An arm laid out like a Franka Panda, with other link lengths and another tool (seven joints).
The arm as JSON. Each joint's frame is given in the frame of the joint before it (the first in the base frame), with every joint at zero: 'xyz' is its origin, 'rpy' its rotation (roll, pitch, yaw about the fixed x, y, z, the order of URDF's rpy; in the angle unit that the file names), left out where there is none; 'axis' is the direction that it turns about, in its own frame. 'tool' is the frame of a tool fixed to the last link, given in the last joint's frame.
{
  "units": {
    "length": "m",
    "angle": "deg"
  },
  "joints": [
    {
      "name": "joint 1",
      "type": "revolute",
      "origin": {
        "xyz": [
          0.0,
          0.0,
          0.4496
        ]
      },
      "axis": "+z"
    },
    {
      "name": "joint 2",
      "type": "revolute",
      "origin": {
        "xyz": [
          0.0,
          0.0,
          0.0
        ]
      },
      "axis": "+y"
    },
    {
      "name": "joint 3",
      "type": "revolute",
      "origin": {
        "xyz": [
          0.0,
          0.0,
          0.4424
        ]
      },
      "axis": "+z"
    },
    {
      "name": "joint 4",
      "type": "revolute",
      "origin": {
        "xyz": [
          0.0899,
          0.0,
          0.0
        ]
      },
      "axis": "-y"
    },
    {
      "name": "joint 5",
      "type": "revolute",
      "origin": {
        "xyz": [
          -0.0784,
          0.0,
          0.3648
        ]
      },
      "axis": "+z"
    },
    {
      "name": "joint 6",
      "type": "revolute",
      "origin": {
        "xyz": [
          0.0,
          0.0,
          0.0
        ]
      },
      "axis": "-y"
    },
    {
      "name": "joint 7",
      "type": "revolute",
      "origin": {
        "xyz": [
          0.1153,
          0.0,
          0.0
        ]
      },
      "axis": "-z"
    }
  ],
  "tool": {
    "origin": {
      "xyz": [
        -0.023,
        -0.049,
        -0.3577
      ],
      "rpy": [
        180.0,
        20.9,
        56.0
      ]
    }
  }
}
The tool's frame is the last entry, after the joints.
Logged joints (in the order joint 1, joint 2, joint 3, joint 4, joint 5, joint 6, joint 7), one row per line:
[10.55 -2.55 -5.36 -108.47 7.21 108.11 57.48]
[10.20 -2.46 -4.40 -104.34 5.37 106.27 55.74]
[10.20 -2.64 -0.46 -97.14 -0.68 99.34 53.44]
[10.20 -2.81 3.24 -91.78 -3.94 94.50 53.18]
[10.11 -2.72 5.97 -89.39 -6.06 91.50 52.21]
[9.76 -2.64 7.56 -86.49 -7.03 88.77 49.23]
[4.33 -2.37 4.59 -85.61 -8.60 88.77 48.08]
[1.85 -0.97 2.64 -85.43 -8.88 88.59 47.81]
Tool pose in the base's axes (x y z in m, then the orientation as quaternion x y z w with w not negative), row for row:
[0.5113 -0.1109 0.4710 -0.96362 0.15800 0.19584 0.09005]
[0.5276 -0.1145 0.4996 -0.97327 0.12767 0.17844 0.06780]
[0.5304 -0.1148 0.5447 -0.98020 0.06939 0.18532 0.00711]
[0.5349 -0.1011 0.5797 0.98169 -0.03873 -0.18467 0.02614]
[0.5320 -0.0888 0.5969 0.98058 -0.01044 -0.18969 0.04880]
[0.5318 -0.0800 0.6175 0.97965 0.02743 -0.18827 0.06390]
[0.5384 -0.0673 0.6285 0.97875 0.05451 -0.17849 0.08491]
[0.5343 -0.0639 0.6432 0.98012 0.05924 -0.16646 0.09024]
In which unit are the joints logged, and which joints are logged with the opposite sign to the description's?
The joints are logged in degrees. Opposite sign: joint 1, joint 2.
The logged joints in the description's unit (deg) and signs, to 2 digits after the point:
[-10.55 2.55 -5.36 -108.47 7.21 108.11 57.48]
[-10.20 2.46 -4.40 -104.34 5.37 106.27 55.74]
[-10.20 2.64 -0.46 -97.14 -0.68 99.34 53.44]
[-10.20 2.81 3.24 -91.78 -3.94 94.50 53.18]
[-10.11 2.72 5.97 -89.39 -6.06 91.50 52.21]
[-9.76 2.64 7.56 -86.49 -7.03 88.77 49.23]
[-4.33 2.37 4.59 -85.61 -8.60 88.77 48.08]
[-1.85 0.97 2.64 -85.43 -8.88 88.59 47.81]

